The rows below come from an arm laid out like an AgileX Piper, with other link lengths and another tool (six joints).
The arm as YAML. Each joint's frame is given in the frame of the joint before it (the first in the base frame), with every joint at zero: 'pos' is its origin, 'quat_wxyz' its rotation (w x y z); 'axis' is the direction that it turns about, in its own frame. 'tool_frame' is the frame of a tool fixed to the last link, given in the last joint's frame.
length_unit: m
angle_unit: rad
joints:
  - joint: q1
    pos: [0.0, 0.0, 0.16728]
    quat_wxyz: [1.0, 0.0, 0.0, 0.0]
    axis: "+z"
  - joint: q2
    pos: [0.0, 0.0, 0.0]
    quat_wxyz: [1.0, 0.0, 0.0, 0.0]
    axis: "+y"
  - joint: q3
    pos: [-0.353, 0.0, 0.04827]
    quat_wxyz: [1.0, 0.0, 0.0, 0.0]
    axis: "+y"
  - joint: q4
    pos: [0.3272, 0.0, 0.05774]
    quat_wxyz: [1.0, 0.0, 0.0, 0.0]
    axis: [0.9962, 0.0, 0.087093]
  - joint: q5
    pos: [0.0, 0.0, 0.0]
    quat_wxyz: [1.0, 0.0, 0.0, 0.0]
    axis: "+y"
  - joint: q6
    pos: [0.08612, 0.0, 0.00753]
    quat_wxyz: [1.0, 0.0, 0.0, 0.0]
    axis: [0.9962, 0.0, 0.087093]
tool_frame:
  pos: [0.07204, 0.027, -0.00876]
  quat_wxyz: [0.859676, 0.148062, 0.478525, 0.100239]
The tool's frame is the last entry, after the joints.
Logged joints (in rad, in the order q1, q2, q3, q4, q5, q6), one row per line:
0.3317, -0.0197, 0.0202, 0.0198, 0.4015, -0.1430
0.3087, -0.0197, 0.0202, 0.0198, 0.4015, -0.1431
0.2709, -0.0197, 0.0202, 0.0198, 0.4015, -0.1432
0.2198, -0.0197, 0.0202, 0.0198, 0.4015, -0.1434
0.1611, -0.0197, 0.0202, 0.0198, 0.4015, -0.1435
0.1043, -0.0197, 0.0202, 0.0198, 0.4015, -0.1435
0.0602, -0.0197, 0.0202, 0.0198, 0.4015, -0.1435
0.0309, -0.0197, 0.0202, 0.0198, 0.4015, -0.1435
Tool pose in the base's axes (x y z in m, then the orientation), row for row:
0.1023, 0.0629, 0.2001, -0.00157, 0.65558, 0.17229, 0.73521
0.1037, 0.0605, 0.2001, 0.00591, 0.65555, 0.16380, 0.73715
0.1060, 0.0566, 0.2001, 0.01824, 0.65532, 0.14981, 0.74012
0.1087, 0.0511, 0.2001, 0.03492, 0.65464, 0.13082, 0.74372
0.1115, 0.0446, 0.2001, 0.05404, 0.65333, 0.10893, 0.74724
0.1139, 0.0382, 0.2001, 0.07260, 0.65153, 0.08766, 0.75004
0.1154, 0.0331, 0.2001, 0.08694, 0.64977, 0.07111, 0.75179
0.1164, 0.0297, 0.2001, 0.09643, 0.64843, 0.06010, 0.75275
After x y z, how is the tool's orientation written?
As a quaternion, x y z w.
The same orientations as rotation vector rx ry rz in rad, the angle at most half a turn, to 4 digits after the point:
-0.0035, 1.4407, 0.3786
0.0130, 1.4396, 0.3597
0.0400, 1.4375, 0.3286
0.0765, 1.4340, 0.2866
0.1182, 1.4292, 0.2383
0.1587, 1.4238, 0.1916
0.1899, 1.4190, 0.1553
0.2105, 1.4156, 0.1312

